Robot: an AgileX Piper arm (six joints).
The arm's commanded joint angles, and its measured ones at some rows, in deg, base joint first. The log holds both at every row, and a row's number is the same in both.
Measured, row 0:
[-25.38, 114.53, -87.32, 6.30, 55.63, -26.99]
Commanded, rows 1 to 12:
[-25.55, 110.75, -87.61, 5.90, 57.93, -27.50]
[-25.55, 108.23, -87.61, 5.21, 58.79, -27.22]
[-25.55, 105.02, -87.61, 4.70, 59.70, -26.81]
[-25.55, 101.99, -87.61, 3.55, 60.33, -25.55]
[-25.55, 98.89, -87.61, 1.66, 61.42, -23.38]
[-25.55, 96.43, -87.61, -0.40, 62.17, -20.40]
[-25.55, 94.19, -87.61, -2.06, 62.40, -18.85]
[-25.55, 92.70, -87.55, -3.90, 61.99, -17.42]
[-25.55, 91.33, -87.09, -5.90, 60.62, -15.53]
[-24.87, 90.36, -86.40, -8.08, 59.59, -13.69]
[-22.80, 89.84, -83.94, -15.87, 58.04, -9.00]
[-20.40, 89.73, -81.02, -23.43, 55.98, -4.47]
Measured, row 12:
[-22.98, 90.13, -84.28, -14.27, 58.73, -10.20]
